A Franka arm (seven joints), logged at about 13 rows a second.
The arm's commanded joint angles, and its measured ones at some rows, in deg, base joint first. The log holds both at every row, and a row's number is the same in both.
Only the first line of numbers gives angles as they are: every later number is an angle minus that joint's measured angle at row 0.
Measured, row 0:
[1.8 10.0 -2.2 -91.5 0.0 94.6 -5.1]
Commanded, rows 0 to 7:
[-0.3 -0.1 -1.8 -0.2 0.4 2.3 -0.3]
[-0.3 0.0 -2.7 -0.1 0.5 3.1 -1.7]
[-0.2 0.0 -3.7 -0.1 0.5 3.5 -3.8]
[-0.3 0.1 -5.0 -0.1 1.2 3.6 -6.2]
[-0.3 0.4 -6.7 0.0 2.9 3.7 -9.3]
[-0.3 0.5 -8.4 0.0 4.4 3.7 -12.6]
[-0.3 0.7 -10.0 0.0 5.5 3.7 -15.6]
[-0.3 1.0 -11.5 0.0 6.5 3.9 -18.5]
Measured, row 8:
[-0.2 0.4 -9.2 -0.1 4.2 3.1 -13.4]
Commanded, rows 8 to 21:
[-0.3 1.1 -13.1 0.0 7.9 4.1 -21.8]
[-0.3 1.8 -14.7 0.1 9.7 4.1 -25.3]
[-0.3 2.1 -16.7 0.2 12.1 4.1 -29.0]
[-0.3 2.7 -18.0 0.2 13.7 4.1 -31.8]
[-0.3 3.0 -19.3 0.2 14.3 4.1 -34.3]
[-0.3 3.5 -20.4 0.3 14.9 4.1 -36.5]
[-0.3 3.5 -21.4 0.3 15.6 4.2 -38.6]
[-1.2 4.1 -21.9 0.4 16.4 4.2 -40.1]
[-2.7 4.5 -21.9 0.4 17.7 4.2 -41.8]
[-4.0 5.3 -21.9 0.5 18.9 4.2 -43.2]
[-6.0 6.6 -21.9 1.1 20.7 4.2 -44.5]
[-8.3 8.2 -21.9 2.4 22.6 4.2 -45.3]
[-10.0 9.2 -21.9 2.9 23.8 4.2 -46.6]
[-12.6 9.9 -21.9 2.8 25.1 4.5 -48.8]
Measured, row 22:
[-8.9 7.3 -21.9 0.5 22.1 4.7 -45.4]
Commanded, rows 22 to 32:
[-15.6 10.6 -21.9 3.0 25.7 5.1 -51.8]
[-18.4 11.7 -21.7 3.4 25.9 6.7 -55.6]
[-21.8 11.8 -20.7 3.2 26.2 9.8 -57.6]
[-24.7 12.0 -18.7 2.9 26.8 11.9 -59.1]
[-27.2 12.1 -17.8 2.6 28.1 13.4 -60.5]
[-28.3 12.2 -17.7 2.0 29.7 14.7 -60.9]
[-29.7 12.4 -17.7 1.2 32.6 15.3 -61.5]
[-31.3 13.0 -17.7 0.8 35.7 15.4 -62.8]
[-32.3 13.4 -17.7 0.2 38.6 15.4 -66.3]
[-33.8 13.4 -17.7 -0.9 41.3 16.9 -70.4]
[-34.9 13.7 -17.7 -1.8 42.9 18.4 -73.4]
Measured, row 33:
[-32.3 13.5 -18.6 -0.3 39.3 16.1 -67.9]
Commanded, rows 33 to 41:
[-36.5 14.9 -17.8 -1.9 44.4 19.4 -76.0]
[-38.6 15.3 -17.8 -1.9 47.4 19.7 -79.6]
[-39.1 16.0 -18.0 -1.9 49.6 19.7 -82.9]
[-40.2 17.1 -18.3 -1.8 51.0 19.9 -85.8]
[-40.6 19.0 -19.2 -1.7 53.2 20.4 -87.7]
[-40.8 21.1 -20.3 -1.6 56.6 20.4 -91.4]
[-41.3 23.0 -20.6 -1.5 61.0 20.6 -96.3]
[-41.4 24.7 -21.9 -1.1 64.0 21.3 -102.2]
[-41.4 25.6 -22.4 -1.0 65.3 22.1 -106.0]
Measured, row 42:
[-41.2 23.1 -21.3 -2.3 61.7 21.1 -99.1]
